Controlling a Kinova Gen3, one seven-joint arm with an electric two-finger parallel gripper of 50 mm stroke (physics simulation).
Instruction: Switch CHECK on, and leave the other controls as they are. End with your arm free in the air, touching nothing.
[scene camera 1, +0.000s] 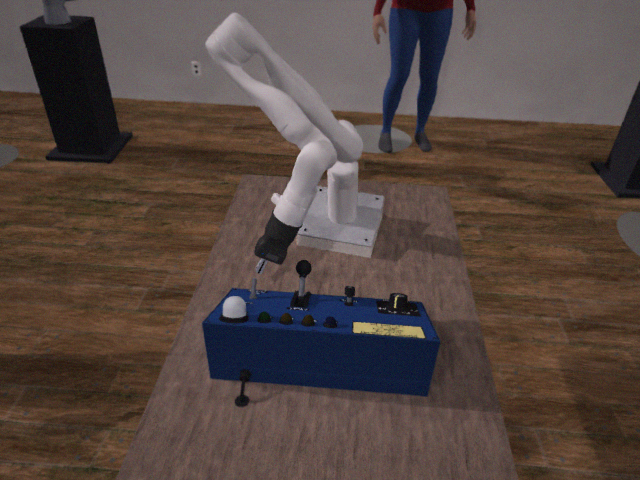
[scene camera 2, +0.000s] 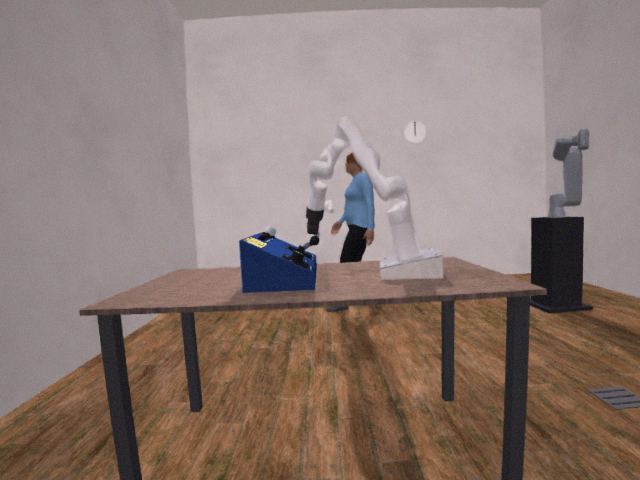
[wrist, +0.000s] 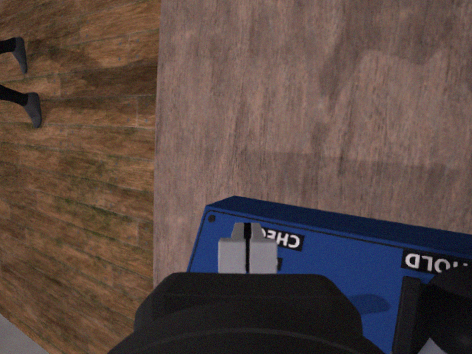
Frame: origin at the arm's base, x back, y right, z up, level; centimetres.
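Seen in the pictures: gripper, fingertip midpoint: (scene camera 1: 258, 271) (wrist: 247, 239); arm's base, link origin: (scene camera 1: 342, 214) (scene camera 2: 408, 257).
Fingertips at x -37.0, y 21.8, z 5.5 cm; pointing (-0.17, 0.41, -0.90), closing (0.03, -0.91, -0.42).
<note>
Pixels of each thing's top centre, then the offset from my fingertips to it. "pt": a spot on its surface instead.
- CHECK switch, top centre: (scene camera 1: 253, 281) dx -5.1, dy +0.5, dz +0.9 cm
- CHECK label, top centre: (wrist: 269, 237) dx -1.5, dy +0.3, dz -5.2 cm
- lever, top centre: (scene camera 1: 303, 261) (scene camera 2: 314, 235) dx -0.6, dy -11.7, dz +4.3 cm
- small black switch, top centre: (scene camera 1: 350, 289) dx -7.2, dy -23.5, dz +1.7 cm
- rotary knob, top centre: (scene camera 1: 399, 294) (scene camera 2: 297, 250) dx -7.5, dy -35.5, dz +1.0 cm
- white dome, surface spot: (scene camera 1: 234, 308) pt dx -22.4, dy +1.7, dz +8.2 cm
The blue control box (scene camera 1: 320, 356) (scene camera 2: 276, 268) (wrist: 330, 305) stands on the table. The CHECK switch (scene camera 1: 253, 288) is a thin grey lever at the box's left rear in scene camera 1, standing up from the panel; I cannot tell its setting for sure. In the wrist view my fingers hide it, and the CHECK label (wrist: 288, 241) is partly covered. My gripper (scene camera 1: 260, 267) (scene camera 2: 317, 238) (wrist: 247, 239) is shut and empty, a little above and on the robot's side of the lever tip, with a small gap seen in scene camera 1.
The black-ball HOLD lever (scene camera 1: 303, 268) (scene camera 2: 313, 240) stands beside the gripper. A small black switch (scene camera 1: 349, 293), a rotary knob (scene camera 1: 398, 301), a white dome (scene camera 1: 234, 308) and several small coloured domes share the panel. A thin black stand (scene camera 1: 242, 387) is in front of the box.
</note>
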